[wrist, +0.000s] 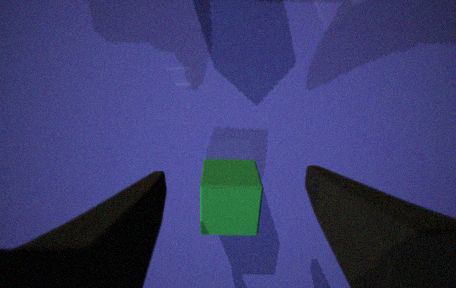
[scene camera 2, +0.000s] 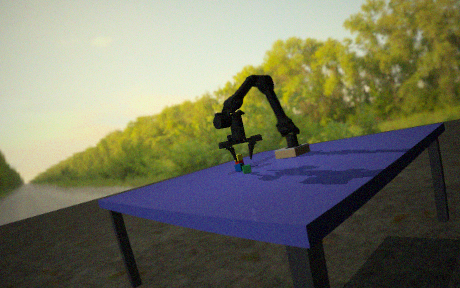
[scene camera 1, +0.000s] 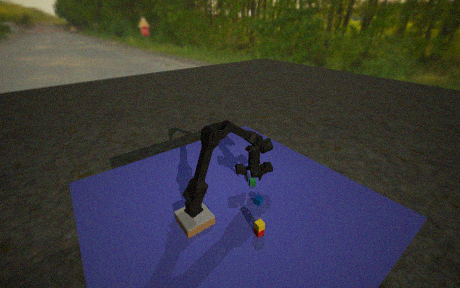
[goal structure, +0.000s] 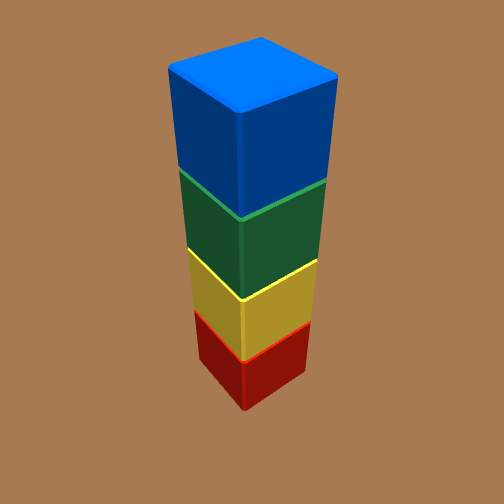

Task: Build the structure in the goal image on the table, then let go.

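A green cube (scene camera 1: 252, 182) (scene camera 2: 246, 169) (wrist: 230, 209) sits on the table. My gripper (scene camera 1: 254, 178) (scene camera 2: 243, 159) (wrist: 236, 178) is open and empty above it, fingers pointing down; in the wrist view the cube shows between the fingertips, nearer the left one. A blue cube (scene camera 1: 258, 200) (scene camera 2: 238, 168) lies on the table apart from the green one. A yellow cube (scene camera 1: 259, 223) (scene camera 2: 239, 157) sits on top of a red cube (scene camera 1: 259, 233) (scene camera 2: 240, 162), forming an upright stack. In scene camera 2 the blue cube partly overlaps the stack's lower part.
The arm's base block (scene camera 1: 201, 226) (scene camera 2: 293, 151) stands on the blue table (scene camera 1: 120, 225) (scene camera 2: 200, 205), to the left of the cubes in scene camera 1. The blue cube lies between the green cube and the stack. Shadows of the arm fall across the table.
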